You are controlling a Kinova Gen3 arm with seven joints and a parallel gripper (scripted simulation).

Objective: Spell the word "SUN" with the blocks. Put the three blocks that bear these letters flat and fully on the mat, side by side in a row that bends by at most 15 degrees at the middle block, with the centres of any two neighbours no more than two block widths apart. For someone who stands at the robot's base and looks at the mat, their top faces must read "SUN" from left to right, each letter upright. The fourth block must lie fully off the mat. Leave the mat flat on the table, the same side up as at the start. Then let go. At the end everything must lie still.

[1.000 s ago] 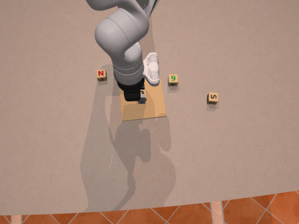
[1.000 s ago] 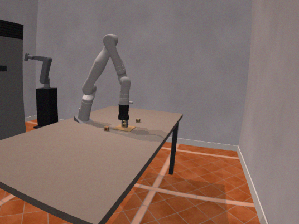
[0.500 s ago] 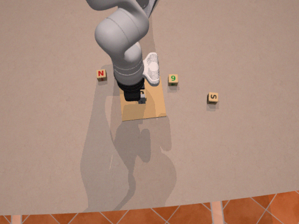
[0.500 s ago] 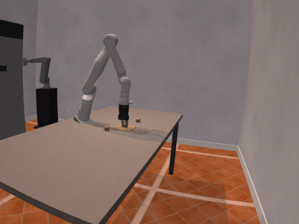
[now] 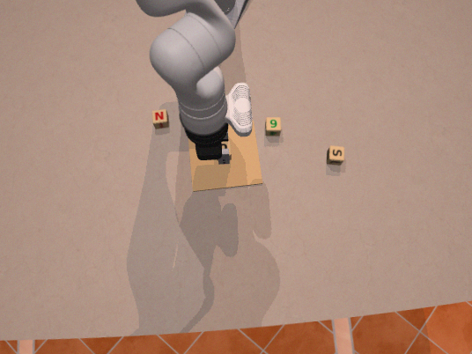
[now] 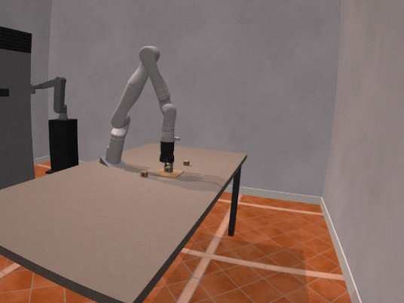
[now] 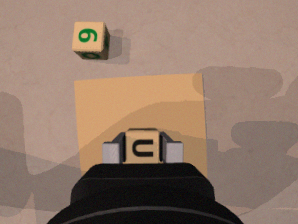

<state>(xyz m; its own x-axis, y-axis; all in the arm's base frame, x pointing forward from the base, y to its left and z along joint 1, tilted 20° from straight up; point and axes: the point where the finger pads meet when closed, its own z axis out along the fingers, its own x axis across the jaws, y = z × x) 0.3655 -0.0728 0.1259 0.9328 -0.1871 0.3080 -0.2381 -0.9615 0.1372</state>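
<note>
Now: the U block right at my hand. The rest, counted from my hand: mat: 20 mm below; then N block: 110 mm behind, 100 mm to the right, 10 mm below; then green 9 block: 20 mm behind, 110 mm to the left, 10 mm below.
</note>
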